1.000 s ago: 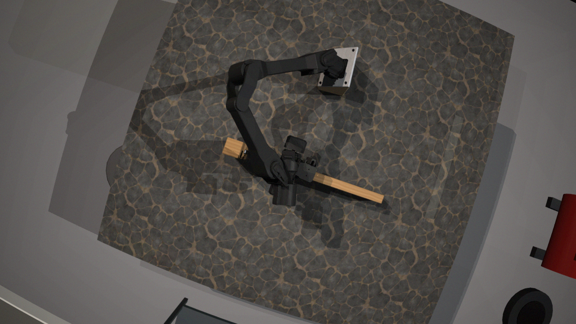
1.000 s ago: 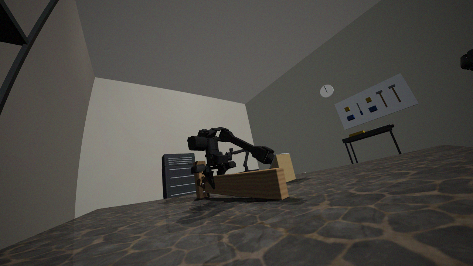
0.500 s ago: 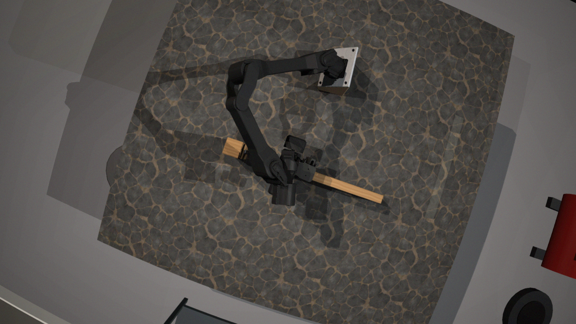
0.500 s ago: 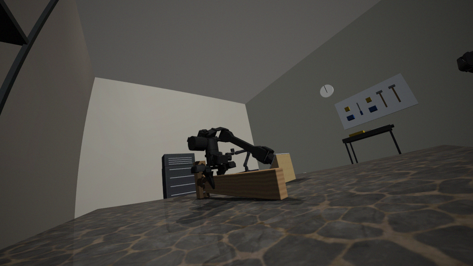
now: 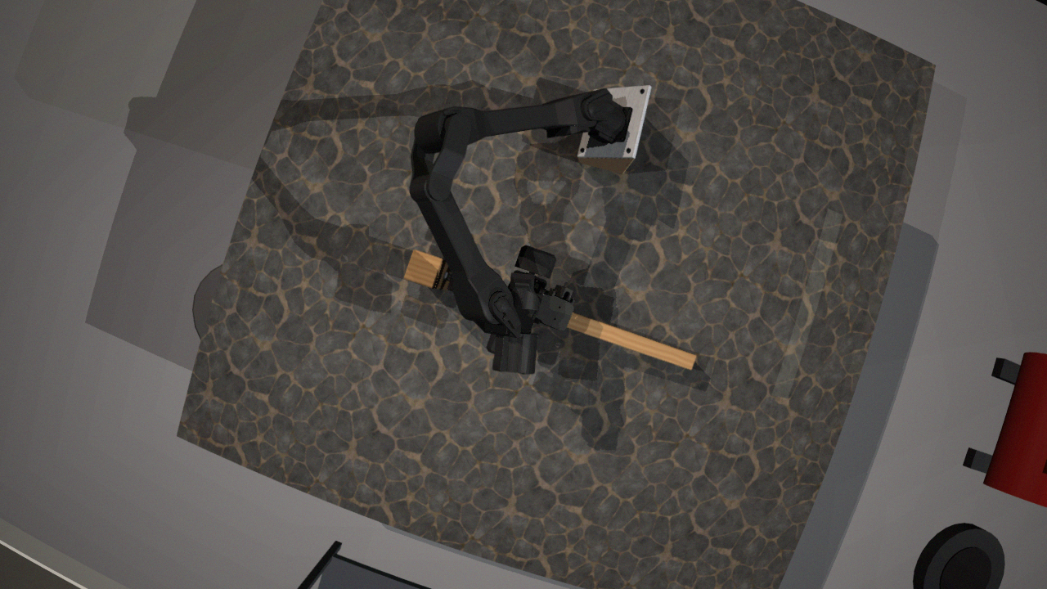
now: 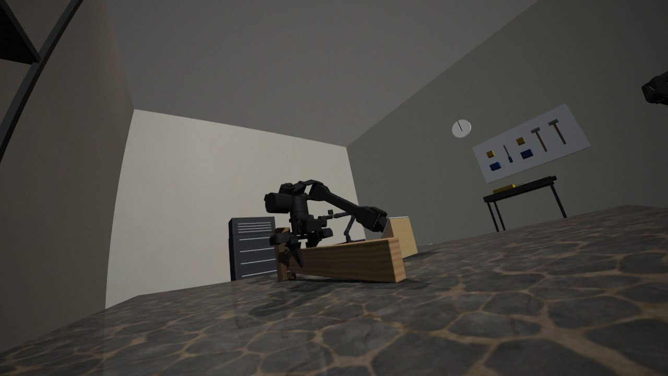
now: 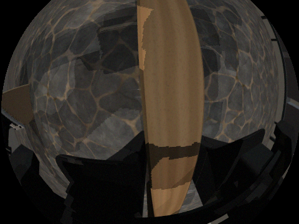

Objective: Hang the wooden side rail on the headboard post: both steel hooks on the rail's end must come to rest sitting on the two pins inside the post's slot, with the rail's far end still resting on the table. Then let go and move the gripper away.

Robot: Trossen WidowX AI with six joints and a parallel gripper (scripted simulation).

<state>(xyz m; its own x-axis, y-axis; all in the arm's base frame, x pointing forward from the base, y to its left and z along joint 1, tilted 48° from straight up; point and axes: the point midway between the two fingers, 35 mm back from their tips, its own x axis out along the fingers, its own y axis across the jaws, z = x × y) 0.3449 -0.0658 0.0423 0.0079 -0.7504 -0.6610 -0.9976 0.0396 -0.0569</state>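
Right now the headboard post is 1 cm behind my gripper tip, 16 cm to the right of it and 4 cm above it.
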